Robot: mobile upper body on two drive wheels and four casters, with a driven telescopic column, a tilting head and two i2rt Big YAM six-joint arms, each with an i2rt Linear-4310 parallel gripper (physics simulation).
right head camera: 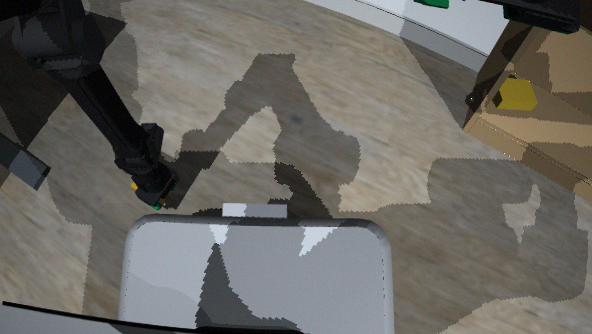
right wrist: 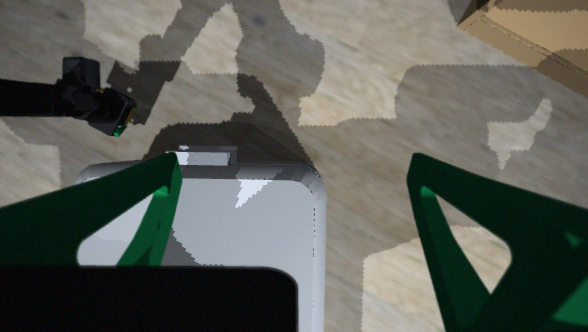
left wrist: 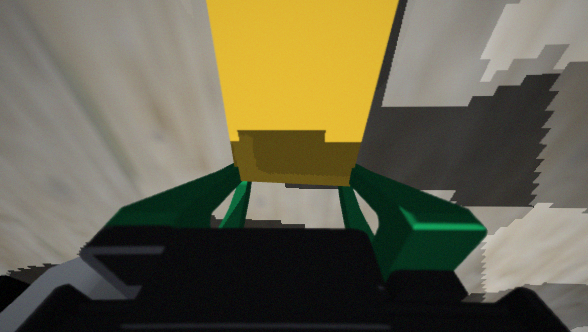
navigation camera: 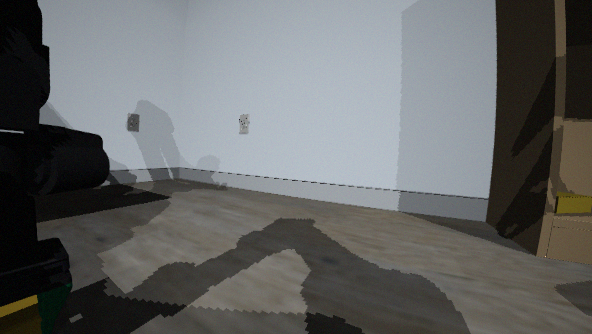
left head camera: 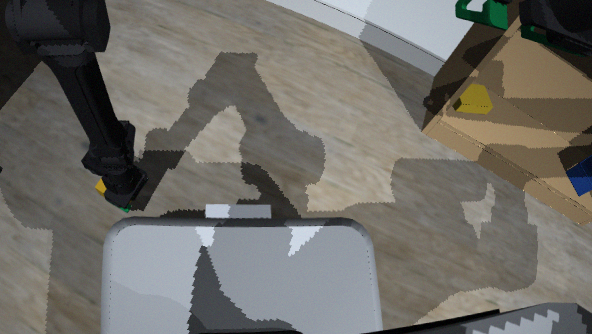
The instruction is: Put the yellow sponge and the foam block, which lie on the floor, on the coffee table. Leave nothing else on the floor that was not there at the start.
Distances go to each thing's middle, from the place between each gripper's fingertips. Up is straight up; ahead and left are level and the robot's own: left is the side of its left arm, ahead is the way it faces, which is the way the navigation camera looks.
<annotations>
I see my left gripper 310 mm short of the yellow block point(right head camera: 517, 94), 1020 mm to the left of it and 100 mm below it.
My right gripper is now 620 mm above the yellow block, 540 mm to the left of it and 390 mm short of it.
</annotations>
